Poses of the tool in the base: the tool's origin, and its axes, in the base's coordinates. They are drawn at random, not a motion.
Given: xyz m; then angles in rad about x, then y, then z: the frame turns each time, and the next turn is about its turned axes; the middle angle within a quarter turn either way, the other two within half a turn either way.
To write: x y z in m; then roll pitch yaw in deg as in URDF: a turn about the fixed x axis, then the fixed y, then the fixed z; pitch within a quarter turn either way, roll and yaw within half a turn. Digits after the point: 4 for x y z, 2 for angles.
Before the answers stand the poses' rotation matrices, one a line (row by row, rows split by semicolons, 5 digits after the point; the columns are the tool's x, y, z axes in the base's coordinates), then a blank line. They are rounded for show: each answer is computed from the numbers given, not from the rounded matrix.
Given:
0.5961 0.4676 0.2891 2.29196 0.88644 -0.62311
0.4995 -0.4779 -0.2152 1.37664 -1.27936 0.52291
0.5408 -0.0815 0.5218 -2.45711 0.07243 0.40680
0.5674 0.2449 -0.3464 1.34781 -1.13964 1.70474
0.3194 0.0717 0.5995 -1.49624 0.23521 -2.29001
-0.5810 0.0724 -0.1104 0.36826 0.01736 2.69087
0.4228 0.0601 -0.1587 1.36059 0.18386 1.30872
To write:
0.51337 0.36891 0.77483; 0.85786 -0.19659 -0.47479; -0.02284 0.90844 -0.41740
0.24893 -0.14349 -0.95783; -0.71789 0.63651 -0.28193; 0.65013 0.75780 0.05544
0.91598 -0.39464 0.07237; -0.34857 -0.69342 0.63061; -0.19868 -0.60286 -0.77271
-0.05581 -0.41418 -0.90848; 0.33748 0.84852 -0.40757; 0.93968 -0.32934 0.09242
-0.64065 0.73161 0.23305; 0.09706 -0.22391 0.96976; 0.76167 0.64390 0.07244
-0.90000 -0.43555 0.01736; 0.40079 -0.84251 -0.35994; 0.17140 -0.31699 0.93281
0.25472 -0.94957 0.18283; 0.24786 -0.11863 -0.96150; 0.93471 0.29023 0.20514

0.5961 0.4676 0.2891 114.68 1.31 59.10
0.4995 -0.4779 -0.2152 85.82 -40.55 -70.88
0.5408 -0.0815 0.5218 -142.04 11.46 -20.83
0.5674 0.2449 -0.3464 -74.32 -70.00 99.39
0.3194 0.0717 0.5995 83.58 -49.61 171.38
-0.5810 0.0724 -0.1104 -18.77 -9.87 156.00
0.4228 0.0601 -0.1587 54.75 -69.18 44.22

